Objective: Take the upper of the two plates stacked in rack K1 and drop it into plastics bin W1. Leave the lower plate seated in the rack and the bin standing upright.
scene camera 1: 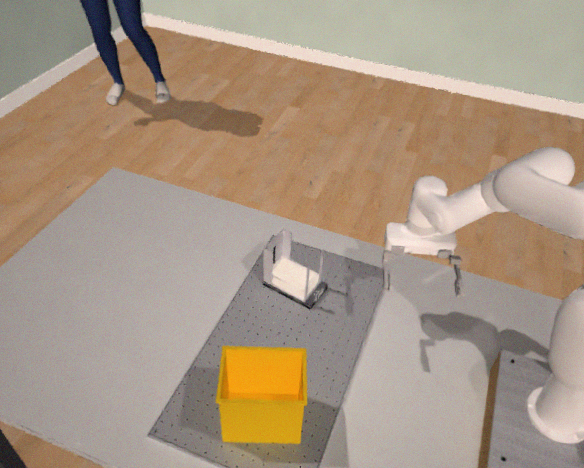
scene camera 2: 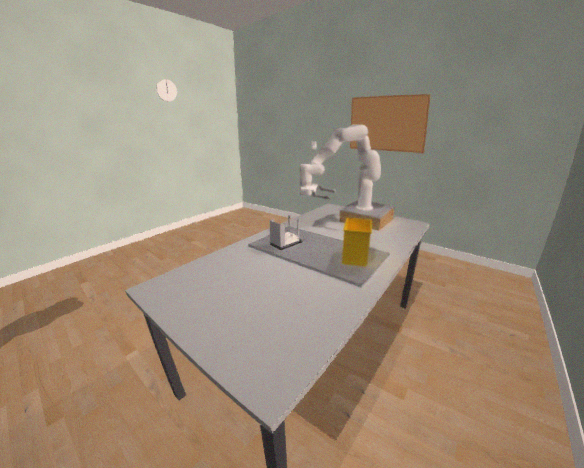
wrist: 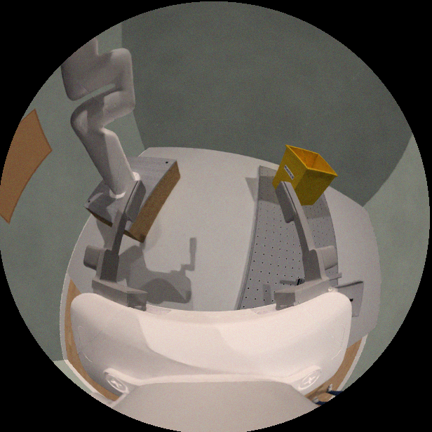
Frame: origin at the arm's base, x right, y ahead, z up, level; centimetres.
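Seen in the pictures: hand, tool point: (scene camera 1: pixel 422 285) (scene camera 2: pixel 328 194); arm's base, link origin: (scene camera 1: pixel 557 415) (scene camera 2: pixel 364 208).
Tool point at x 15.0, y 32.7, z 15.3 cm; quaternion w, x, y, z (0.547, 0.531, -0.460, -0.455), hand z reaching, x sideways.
Note:
Offsets run from my tool point to a thing's top centre. Level surfaces: height alone.
My gripper (scene camera 1: pixel 423 291) (scene camera 2: pixel 331 194) (wrist: pixel 210 185) is open and empty, above the table to the right of rack K1 in the first scene view. Rack K1 {dx +11.5, dy +31.9, dz -8.9 cm} (scene camera 1: pixel 267 262) (scene camera 2: pixel 277 233) (wrist: pixel 356 294) stands upright at the far end of the perforated board. In the wrist view it is partly hidden behind the right finger and gripper body. The stacked cream-white plates {dx +11.8, dy +32.9, dz -19.0 cm} (scene camera 1: pixel 296 276) lie inside it; the line between upper and lower is faint. Yellow bin W1 {dx -28.7, dy +29.5, dz -5.7 cm} (scene camera 1: pixel 262 422) (scene camera 2: pixel 356 246) (wrist: pixel 296 179) stands upright and open-topped at the board's other end. No plate shows in its visible interior.
The perforated board {dz -23.7 cm} (scene camera 1: pixel 280 325) (scene camera 2: pixel 320 256) (wrist: pixel 270 245) carries rack and bin. Thin upright posts rise from the rack's gripper side. The arm's base block (scene camera 1: pixel 520 400) (scene camera 2: pixel 381 215) (wrist: pixel 159 200) stands on the table. A person (scene camera 1: pixel 127 22) stands on the floor beyond the table.

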